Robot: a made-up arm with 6 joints. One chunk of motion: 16 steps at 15 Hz.
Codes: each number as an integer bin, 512 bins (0 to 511) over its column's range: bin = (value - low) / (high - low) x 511, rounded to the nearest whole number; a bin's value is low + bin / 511 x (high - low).
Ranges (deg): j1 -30..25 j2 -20..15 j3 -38..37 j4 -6..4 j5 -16..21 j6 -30..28
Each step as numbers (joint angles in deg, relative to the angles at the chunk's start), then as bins.
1 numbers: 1.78 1.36 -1.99 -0.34 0.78 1.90
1 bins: 295 312 245 289 232 281
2 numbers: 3.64 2.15 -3.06 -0.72 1.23 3.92
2 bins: 313 323 238 270 238 299
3 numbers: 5.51 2.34 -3.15 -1.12 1.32 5.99
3 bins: 330 326 237 249 239 317
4 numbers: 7.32 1.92 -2.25 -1.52 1.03 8.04
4 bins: 347 320 244 229 235 335
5 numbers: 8.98 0.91 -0.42 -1.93 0.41 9.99
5 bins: 362 305 256 208 227 352
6 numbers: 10.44 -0.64 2.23 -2.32 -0.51 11.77
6 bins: 376 283 274 188 214 368
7 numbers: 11.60 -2.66 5.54 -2.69 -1.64 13.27
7 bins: 387 253 297 169 198 381
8 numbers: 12.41 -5.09 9.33 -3.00 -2.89 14.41
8 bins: 394 218 322 153 181 391
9 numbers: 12.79 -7.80 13.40 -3.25 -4.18 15.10
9 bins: 398 178 350 141 163 397
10 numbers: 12.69 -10.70 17.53 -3.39 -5.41 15.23
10 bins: 397 136 378 133 146 398
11 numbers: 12.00 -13.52 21.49 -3.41 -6.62 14.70
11 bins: 390 95 405 132 130 394
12 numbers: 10.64 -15.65 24.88 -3.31 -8.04 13.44
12 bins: 378 64 428 137 110 383
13 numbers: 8.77 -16.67 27.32 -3.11 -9.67 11.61
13 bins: 360 49 445 148 87 367
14 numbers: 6.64 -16.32 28.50 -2.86 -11.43 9.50
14 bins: 340 54 453 160 63 348
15 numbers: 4.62 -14.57 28.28 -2.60 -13.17 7.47
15 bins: 322 79 452 174 39 330
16 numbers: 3.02 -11.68 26.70 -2.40 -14.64 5.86
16 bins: 307 121 441 184 19 316
